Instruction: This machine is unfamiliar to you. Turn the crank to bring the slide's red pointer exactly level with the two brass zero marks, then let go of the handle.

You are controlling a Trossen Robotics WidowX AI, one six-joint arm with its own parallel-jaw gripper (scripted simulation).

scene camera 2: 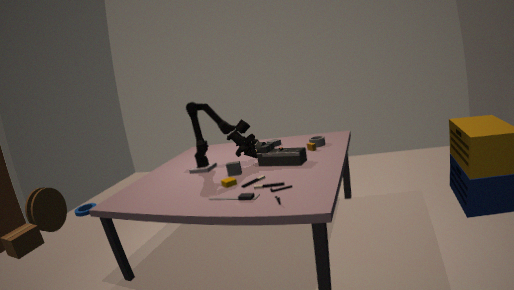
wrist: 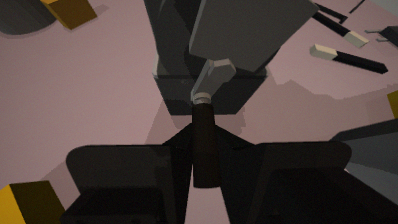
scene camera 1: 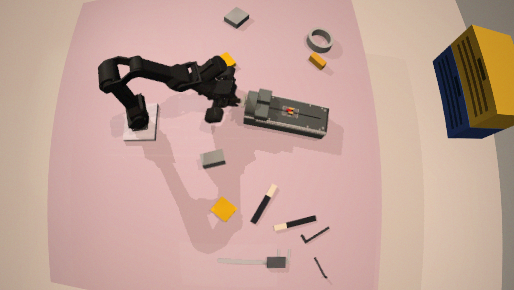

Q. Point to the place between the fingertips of my gripper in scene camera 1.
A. At 238, 103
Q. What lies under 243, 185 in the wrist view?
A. My gripper.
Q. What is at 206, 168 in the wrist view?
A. A dark crank handle.
